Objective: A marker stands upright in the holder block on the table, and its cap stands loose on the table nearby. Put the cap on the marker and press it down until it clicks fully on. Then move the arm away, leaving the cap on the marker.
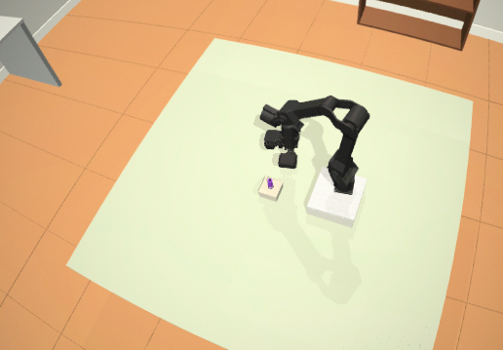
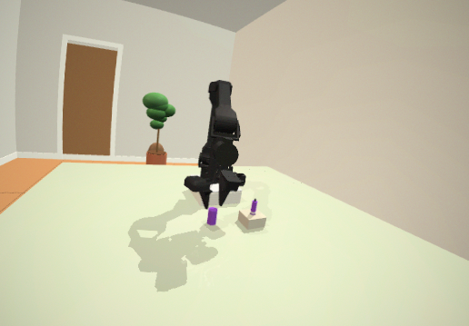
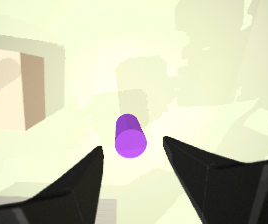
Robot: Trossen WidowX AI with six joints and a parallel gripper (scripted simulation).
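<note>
My gripper tip is 3 cm above the cap. Also, from my gripper tip: holder block: 4 cm ahead, 12 cm to the left, 4 cm below.
</note>
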